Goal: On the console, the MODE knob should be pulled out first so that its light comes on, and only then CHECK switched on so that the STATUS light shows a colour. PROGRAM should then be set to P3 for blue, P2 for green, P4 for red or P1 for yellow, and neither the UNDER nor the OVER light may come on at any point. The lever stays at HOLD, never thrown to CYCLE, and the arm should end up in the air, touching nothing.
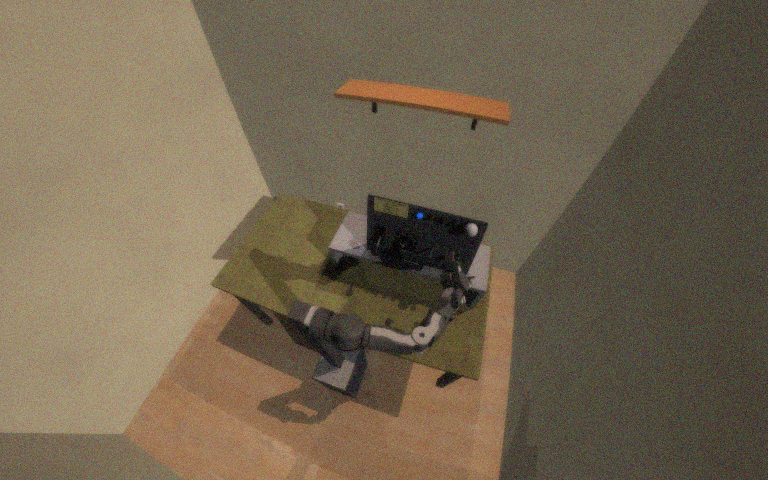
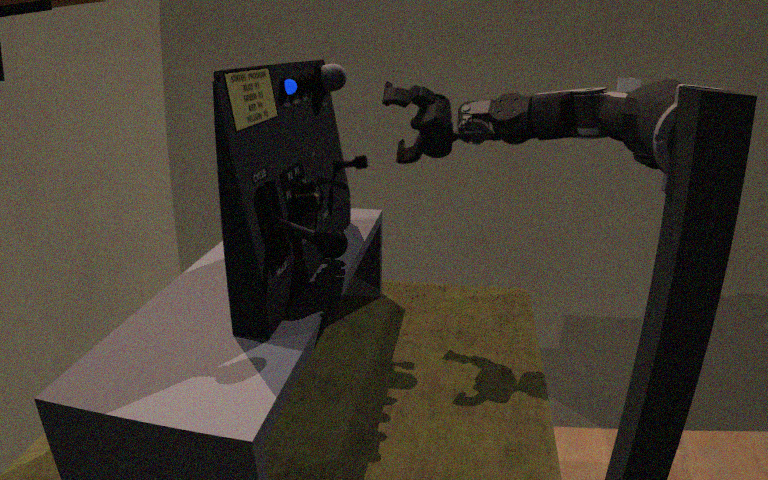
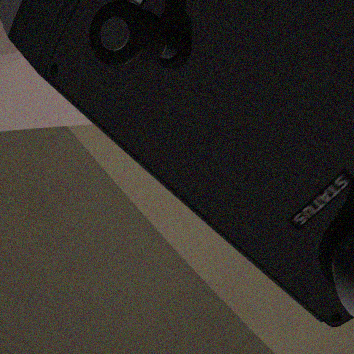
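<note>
The black console (image 1: 436,237) (image 2: 237,152) (image 3: 225,135) stands upright. A blue lamp (image 1: 419,215) (image 2: 290,86) glows near its top; its label is unreadable. The pale STATUS dome (image 1: 471,229) (image 2: 333,76) (image 3: 345,280) at the top right shows no colour. No other lamp glows. The MODE knob (image 2: 359,162) (image 3: 115,34) stands out on its stem. The lever's ball (image 2: 330,243) points outward and down, away from the upper CYCLE label. The PROGRAM setting and CHECK switch are too dark to read. My gripper (image 1: 462,269) (image 2: 394,123) is open, in the air before the panel, above and out from the MODE knob, touching nothing.
The console stands on a white plinth (image 1: 482,263) (image 2: 164,339) on the olive table (image 1: 271,226) (image 2: 453,316). A yellow card (image 1: 390,207) (image 2: 252,99) is on its upper left. An orange shelf (image 1: 424,99) is above. My arm's pedestal (image 2: 696,226) stands opposite the console.
</note>
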